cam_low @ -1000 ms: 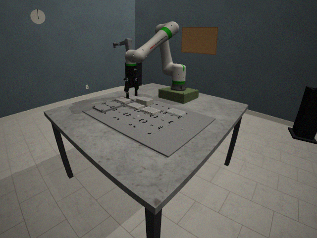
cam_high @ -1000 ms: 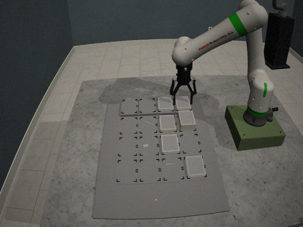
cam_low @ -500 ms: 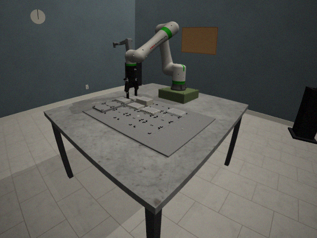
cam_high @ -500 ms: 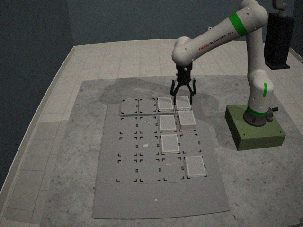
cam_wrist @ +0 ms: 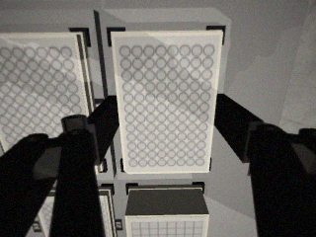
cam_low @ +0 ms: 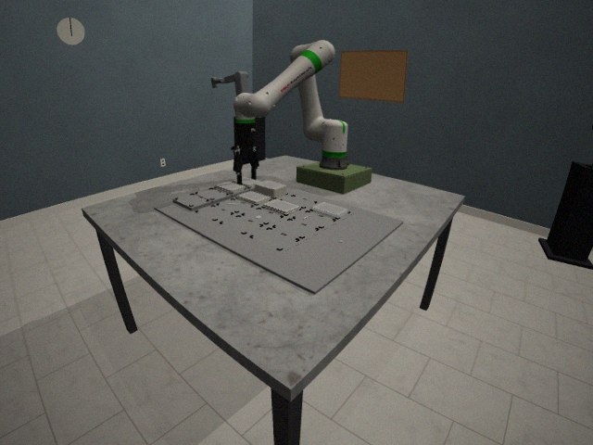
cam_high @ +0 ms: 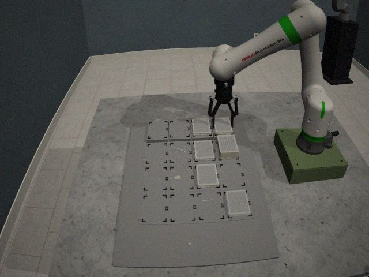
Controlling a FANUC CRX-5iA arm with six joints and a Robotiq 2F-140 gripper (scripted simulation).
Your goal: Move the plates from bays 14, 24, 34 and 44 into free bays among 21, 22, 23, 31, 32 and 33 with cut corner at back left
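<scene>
My gripper is now 3 cm short of the sealed deep-well block, 16 cm to the right of it and 2 cm above it. Also, from my hand: white pointed piece 20 cm ahead, 43 cm to the left, 4 cm below.
</scene>
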